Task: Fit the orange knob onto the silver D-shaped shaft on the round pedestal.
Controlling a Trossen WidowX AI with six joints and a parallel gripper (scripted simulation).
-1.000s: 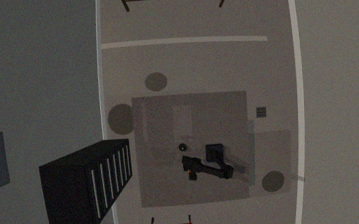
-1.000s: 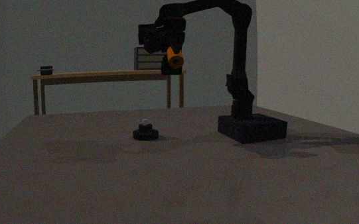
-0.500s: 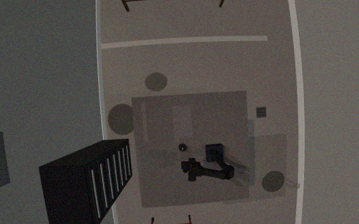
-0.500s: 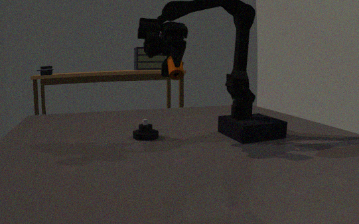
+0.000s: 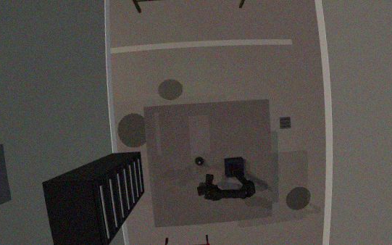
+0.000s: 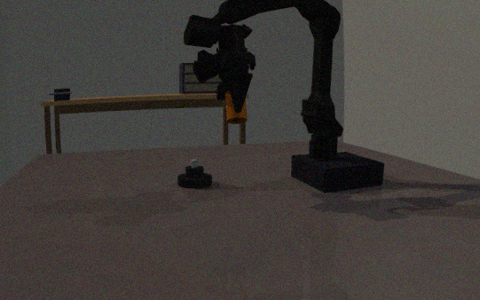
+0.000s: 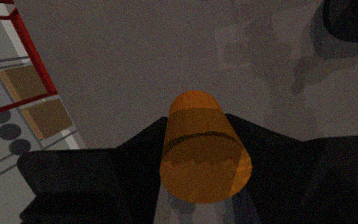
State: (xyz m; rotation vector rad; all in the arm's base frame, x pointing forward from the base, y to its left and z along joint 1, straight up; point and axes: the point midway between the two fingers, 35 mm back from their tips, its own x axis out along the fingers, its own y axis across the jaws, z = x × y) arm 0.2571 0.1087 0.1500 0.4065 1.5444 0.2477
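Now: the orange knob 3 cm above my gripper tip and 1 cm to the right of it. Also, from my gripper tip: dark round pedestal 16 cm to the right, 14 cm below, 7 cm ahead.
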